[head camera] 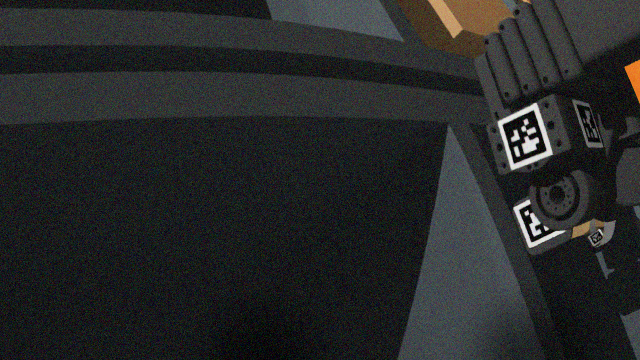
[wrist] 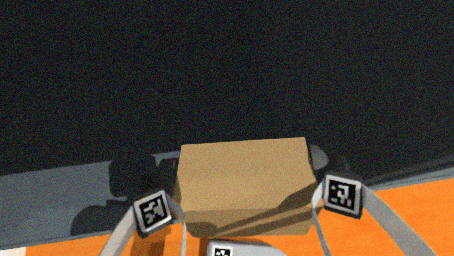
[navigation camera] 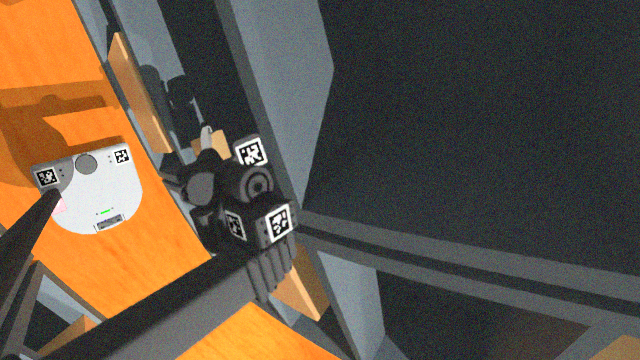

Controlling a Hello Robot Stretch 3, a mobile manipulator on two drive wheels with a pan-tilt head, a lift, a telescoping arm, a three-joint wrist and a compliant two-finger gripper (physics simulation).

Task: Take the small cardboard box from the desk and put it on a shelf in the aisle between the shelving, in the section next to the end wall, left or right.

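Frame: origin at the robot's base, x ahead, y up, z right, level; centimetres.
Seen in the pictures: gripper, between the fingertips: (wrist: 242, 169) (navigation camera: 218, 150); robot's base, origin of its link: (navigation camera: 87, 163).
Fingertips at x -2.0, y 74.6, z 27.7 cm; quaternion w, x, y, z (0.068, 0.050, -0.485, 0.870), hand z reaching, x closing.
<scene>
Offsets run from my fingertips to a thing's top centre. "spot": to the spot under its first point. Level surfaces: height alone.
The small cardboard box @[dx -0.3, dy +4.4, dz -1.7 cm] (wrist: 245, 175) (navigation camera: 221, 144) (head camera: 581, 230) is tan and sits between the two fingers of my gripper (wrist: 242, 169), which is shut on it. The fingertips press its left and right sides in the wrist view. The box is beside the grey shelving, whose beam @[spot: dx -11.4, dy +46.9, dz +0.2 cm] (head camera: 200, 97) (navigation camera: 450, 260) crosses the head and navigation views. Whether the box is over a shelf board or touches one, I cannot tell. The wrist hides part of the box in the head and navigation views. The desk does not show, and I cannot make out the end wall.
Larger cardboard boxes (navigation camera: 137, 95) (head camera: 450, 25) lie on lower shelving beside and behind the wrist. A grey-blue surface @[dy +24.4 cm] (navigation camera: 280, 65) (head camera: 465, 250) is close to the wrist. My white base (navigation camera: 100, 190) stands on the orange floor @[dy -74.6 cm] (navigation camera: 150, 265). Another shelving unit (navigation camera: 31, 280) is at lower left.
</scene>
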